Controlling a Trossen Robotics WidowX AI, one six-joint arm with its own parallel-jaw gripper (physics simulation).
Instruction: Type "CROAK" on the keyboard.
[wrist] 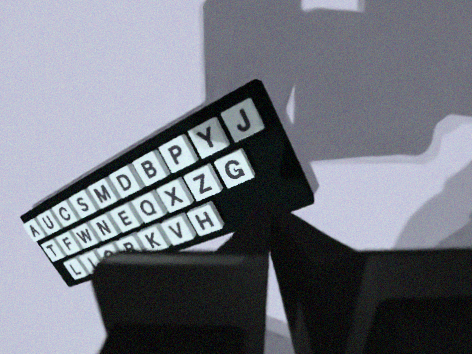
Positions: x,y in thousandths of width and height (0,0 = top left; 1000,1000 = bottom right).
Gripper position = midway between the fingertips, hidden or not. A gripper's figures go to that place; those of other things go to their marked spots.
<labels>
The gripper (567,603): 12 cm from the lens. A Q key (317,583): 16 cm from the lens.
</labels>
